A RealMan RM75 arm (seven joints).
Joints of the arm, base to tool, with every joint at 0 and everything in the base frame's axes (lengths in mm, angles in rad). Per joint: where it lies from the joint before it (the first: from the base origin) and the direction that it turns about. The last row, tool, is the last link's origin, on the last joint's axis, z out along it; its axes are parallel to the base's.
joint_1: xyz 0 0 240.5 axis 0 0 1
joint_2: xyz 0 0 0 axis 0 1 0
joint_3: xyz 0 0 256 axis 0 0 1
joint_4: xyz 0 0 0 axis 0 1 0
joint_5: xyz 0 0 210 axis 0 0 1
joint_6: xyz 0 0 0 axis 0 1 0
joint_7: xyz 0 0 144 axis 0 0 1
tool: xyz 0 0 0
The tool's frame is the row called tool.
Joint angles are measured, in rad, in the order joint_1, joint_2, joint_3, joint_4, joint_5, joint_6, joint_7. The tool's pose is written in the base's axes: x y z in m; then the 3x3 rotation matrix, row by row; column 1 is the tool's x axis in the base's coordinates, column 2 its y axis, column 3 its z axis. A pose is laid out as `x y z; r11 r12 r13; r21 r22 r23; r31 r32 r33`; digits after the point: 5 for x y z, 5 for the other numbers.
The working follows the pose.
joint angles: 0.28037 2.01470 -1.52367 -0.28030 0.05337 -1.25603 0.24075
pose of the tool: 0.35289 0.31105 0.05691; 0.73641 -0.64483 -0.20467; 0.20286 -0.07815 0.97608; -0.64540 -0.76032 0.07326
Where each joint sits with the arm in this pose, in the base's axes (m; each line is computed from the numbers above, not from the rounded line before):
joint_1: 0.0000 0.0000 0.2405
joint_2: 0.0000 0.0000 0.2405
joint_3: 0.2222 0.0640 0.1306
joint_4: 0.2222 0.0640 0.1306
joint_5: 0.3824 0.1705 0.0464
joint_6: 0.3824 0.1705 0.0464
joint_7: 0.3529 0.3110 0.0569
the tool: 0.3529 0.3110 0.0569

